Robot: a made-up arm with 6 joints.
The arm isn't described. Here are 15 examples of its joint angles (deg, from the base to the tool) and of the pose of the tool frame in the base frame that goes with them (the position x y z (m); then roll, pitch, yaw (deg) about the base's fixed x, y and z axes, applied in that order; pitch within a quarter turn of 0, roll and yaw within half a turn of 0).
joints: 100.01 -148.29 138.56 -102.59 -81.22 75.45
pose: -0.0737 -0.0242 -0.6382 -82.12 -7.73 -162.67
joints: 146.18 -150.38 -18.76 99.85 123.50 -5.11
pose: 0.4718 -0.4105 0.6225 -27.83 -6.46 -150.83
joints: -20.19 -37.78 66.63 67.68 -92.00 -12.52
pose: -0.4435 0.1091 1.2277 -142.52 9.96 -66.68
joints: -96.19 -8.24 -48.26 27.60 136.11 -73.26
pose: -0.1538 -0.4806 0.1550 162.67 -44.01 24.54
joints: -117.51 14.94 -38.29 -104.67 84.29 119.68
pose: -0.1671 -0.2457 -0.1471 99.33 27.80 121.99
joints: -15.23 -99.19 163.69 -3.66 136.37 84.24
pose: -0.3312 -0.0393 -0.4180 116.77 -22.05 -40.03
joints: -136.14 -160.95 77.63 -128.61 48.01 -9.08
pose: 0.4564 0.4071 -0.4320 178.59 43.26 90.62
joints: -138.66 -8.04 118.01 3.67 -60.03 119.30
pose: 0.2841 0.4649 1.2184 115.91 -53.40 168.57
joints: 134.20 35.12 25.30 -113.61 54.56 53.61
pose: -0.5883 0.6008 0.2241 -114.64 29.24 106.73
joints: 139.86 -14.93 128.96 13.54 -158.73 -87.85
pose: 0.5775 -0.3151 0.9898 -68.17 -1.66 153.58
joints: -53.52 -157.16 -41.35 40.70 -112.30 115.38
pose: -0.3722 0.2987 0.8036 88.71 11.39 -114.22
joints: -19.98 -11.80 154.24 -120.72 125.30 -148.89
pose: -0.6675 0.3128 0.8877 -144.18 -2.18 -44.94
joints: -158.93 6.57 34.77 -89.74 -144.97 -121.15
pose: -0.6595 -0.2838 0.7654 20.30 4.58 -35.32
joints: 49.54 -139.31 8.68 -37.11 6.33 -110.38
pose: -0.4108 -0.6581 0.6480 156.09 -1.76 -127.43
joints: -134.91 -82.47 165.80 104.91 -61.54 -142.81
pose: 0.3166 0.2818 -0.4462 114.35 52.03 116.90
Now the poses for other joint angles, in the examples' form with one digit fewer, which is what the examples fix.
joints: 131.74 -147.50 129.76 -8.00 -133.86 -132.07
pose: 0.141 0.033 -0.597 144.4 -12.4 -63.0
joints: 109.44 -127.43 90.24 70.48 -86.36 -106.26
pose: 0.287 -0.653 -0.362 72.5 -12.6 -21.5
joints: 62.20 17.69 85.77 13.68 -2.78 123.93
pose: 0.234 0.209 1.328 104.6 -60.1 4.9
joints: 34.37 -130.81 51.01 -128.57 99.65 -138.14
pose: -0.759 -0.430 0.345 -142.2 -28.1 -17.1
